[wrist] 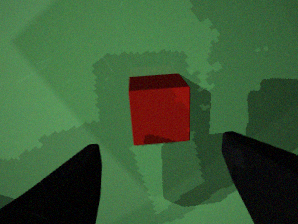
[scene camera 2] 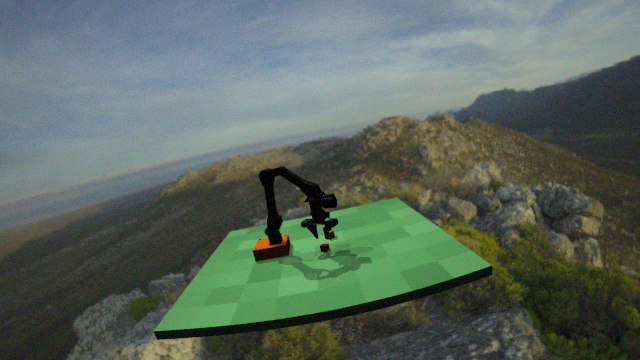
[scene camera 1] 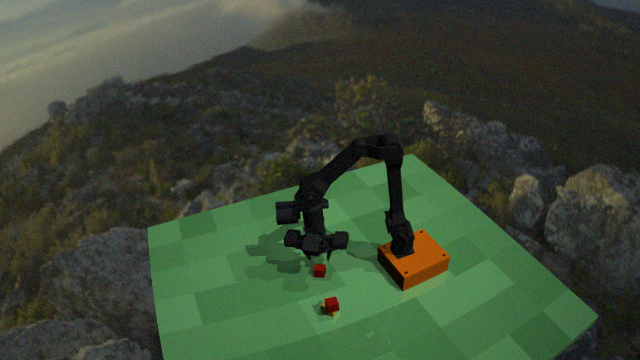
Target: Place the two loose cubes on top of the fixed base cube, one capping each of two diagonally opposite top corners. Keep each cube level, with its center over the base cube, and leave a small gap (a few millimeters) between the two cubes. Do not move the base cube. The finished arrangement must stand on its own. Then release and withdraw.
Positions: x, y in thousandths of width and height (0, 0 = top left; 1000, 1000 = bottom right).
Scene:
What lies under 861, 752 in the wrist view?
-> My gripper.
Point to a red cube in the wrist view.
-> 535, 471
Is my gripper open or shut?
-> Open.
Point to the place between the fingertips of my gripper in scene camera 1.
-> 499, 721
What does my gripper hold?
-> Nothing.

